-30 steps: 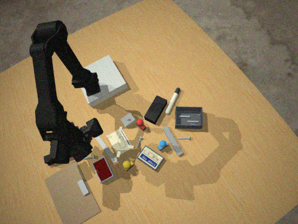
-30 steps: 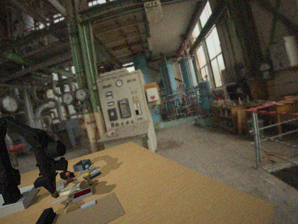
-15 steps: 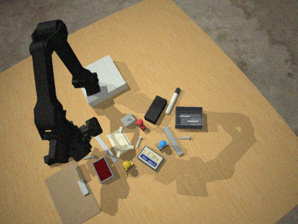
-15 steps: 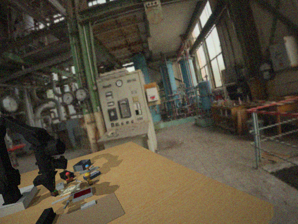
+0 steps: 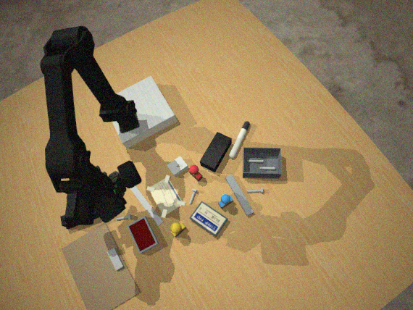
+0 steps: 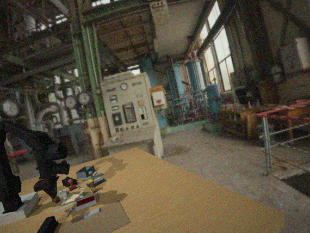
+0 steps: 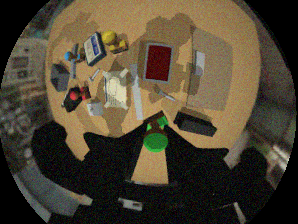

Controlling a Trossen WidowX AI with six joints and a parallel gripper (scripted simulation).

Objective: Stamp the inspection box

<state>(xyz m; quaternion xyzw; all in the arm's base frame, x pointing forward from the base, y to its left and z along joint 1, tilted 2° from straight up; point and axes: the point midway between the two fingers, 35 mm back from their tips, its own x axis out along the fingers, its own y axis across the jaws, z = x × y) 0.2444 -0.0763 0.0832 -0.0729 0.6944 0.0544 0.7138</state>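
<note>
Now: the red ink pad 11 cm ahead of my gripper tip, 8 cm below it and 3 cm to the left of it. Round my gripper tip: yellow stamp: 13 cm to the left, 13 cm ahead, 6 cm below; then green-knobbed stamp: right at my gripper tip; then cream card: 12 cm to the left, 9 cm below, 2 cm ahead.
</note>
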